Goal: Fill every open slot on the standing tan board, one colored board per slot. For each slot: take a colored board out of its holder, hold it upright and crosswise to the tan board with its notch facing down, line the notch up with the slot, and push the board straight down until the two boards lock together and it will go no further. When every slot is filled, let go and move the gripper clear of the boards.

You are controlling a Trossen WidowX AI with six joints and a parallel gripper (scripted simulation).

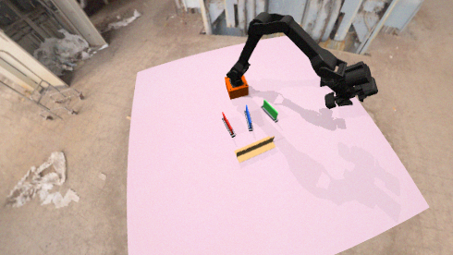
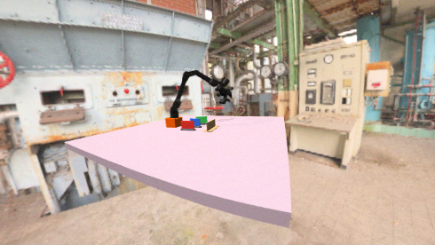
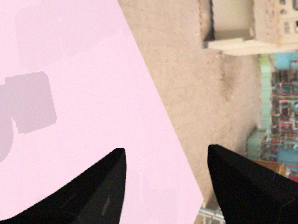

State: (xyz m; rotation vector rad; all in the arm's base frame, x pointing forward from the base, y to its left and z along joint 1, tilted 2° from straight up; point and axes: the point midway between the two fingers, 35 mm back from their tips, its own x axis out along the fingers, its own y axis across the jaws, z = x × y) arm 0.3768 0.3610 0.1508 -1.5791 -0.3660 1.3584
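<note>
The red board lies 190 mm behind my gripper tip, 510 mm to the right of it and 170 mm below it. Also, from my gripper tip: blue board: 190 mm behind, 400 mm to the right, 170 mm below; then tan board: 40 mm behind, 430 mm to the right, 160 mm below; then green board: 190 mm behind, 290 mm to the right, 170 mm below.
</note>
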